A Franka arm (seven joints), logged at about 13 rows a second.
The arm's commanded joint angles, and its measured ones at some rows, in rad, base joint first. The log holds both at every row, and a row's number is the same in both.
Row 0, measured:
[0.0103 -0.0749 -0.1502 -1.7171 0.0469 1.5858 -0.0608]
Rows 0 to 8, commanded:
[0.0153 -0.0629 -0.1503 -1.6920 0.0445 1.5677 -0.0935]
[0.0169 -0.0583 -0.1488 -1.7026 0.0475 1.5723 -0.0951]
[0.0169 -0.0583 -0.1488 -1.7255 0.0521 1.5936 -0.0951]
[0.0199 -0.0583 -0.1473 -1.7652 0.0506 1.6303 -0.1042]
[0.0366 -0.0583 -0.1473 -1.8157 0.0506 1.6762 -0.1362]
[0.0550 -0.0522 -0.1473 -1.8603 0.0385 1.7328 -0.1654]
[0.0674 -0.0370 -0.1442 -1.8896 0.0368 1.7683 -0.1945]
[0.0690 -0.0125 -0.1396 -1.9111 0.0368 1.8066 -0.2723]
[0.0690 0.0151 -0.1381 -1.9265 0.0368 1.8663 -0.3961]
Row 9, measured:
[0.0619 -0.0146 -0.1369 -1.8943 0.0462 1.7919 -0.2471]
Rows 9 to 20, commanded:
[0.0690 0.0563 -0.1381 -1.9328 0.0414 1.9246 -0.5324]
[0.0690 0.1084 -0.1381 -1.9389 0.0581 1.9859 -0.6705]
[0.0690 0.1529 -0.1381 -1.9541 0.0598 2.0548 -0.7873]
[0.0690 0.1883 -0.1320 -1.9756 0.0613 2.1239 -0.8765]
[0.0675 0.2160 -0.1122 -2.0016 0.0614 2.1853 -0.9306]
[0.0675 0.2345 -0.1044 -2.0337 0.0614 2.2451 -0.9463]
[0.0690 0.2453 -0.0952 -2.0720 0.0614 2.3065 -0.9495]
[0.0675 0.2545 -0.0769 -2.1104 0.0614 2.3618 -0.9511]
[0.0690 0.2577 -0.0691 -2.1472 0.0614 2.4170 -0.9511]
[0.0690 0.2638 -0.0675 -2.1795 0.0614 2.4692 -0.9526]
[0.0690 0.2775 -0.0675 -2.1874 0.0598 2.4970 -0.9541]
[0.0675 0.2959 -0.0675 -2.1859 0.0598 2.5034 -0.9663]
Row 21, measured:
[0.0707 0.2895 -0.0663 -2.1653 0.0518 2.4679 -0.9289]
